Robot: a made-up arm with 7 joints. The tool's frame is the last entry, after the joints.
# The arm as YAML. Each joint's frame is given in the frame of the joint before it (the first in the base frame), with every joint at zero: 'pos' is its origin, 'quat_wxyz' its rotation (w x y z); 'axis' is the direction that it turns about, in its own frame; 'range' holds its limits. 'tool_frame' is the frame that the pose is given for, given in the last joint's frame.
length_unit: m
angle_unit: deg
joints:
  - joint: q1
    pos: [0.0, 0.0, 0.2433]
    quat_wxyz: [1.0, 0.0, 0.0, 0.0]
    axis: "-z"
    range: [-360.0, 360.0]
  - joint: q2
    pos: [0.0, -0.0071, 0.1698]
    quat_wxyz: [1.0, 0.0, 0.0, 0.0]
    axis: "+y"
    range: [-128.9, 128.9]
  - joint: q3
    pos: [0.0, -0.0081, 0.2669]
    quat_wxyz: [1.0, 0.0, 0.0, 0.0]
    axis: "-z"
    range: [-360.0, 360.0]
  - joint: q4
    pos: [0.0, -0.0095, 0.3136]
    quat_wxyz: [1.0, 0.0, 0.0, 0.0]
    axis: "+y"
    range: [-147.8, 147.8]
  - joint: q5
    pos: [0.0, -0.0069, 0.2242]
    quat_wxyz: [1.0, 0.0, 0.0, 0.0]
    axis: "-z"
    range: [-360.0, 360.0]
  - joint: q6
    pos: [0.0, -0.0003, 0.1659]
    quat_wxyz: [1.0, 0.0, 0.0, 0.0]
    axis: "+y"
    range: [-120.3, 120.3]
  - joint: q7
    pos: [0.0, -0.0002, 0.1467]
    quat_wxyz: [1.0, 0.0, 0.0, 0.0]
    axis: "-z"
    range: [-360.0, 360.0]
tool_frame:
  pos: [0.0, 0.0, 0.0]
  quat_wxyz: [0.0, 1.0, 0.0, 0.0]
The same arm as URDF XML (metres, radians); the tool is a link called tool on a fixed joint. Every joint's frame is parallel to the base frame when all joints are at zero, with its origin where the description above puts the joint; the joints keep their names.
<robot name="arm">
<joint name="q1" type="revolute"><parent link="base_link"/><child link="link1"/><origin xyz="0 0 0.2433" rpy="0 0 0"/><axis xyz="0 0 -1"/><limit lower="-6.2832" upper="6.2832"/></joint>
<joint name="q2" type="revolute"><parent link="link1"/><child link="link2"/><origin xyz="0 -0.0071 0.1698" rpy="0 0 0"/><axis xyz="0 1 0"/><limit lower="-2.2497" upper="2.2497"/></joint>
<joint name="q3" type="revolute"><parent link="link2"/><child link="link3"/><origin xyz="0 -0.0081 0.2669" rpy="0 0 0"/><axis xyz="0 0 -1"/><limit lower="-6.2832" upper="6.2832"/></joint>
<joint name="q4" type="revolute"><parent link="link3"/><child link="link4"/><origin xyz="0 -0.0095 0.3136" rpy="0 0 0"/><axis xyz="0 1 0"/><limit lower="-2.5796" upper="2.5796"/></joint>
<joint name="q5" type="revolute"><parent link="link4"/><child link="link5"/><origin xyz="0 -0.0069 0.2242" rpy="0 0 0"/><axis xyz="0 0 -1"/><limit lower="-6.2832" upper="6.2832"/></joint>
<joint name="q6" type="revolute"><parent link="link5"/><child link="link6"/><origin xyz="0 -0.0003 0.1659" rpy="0 0 0"/><axis xyz="0 1 0"/><limit lower="-2.0996" upper="2.0996"/></joint>
<joint name="q7" type="revolute"><parent link="link6"/><child link="link7"/><origin xyz="0 -0.0002 0.1467" rpy="0 0 0"/><axis xyz="0 0 -1"/><limit lower="-6.2832" upper="6.2832"/></joint>
<joint name="tool_joint" type="fixed"><parent link="link7"/><child link="tool"/><origin xyz="0 0 0" rpy="3.1416 0 0"/></joint>
<link name="base_link"/>
<link name="link1"/>
<link name="link2"/>
<link name="link3"/>
<link name="link4"/>
<link name="link5"/>
<link name="link6"/>
<link name="link7"/>
<link name="tool"/>
</robot>

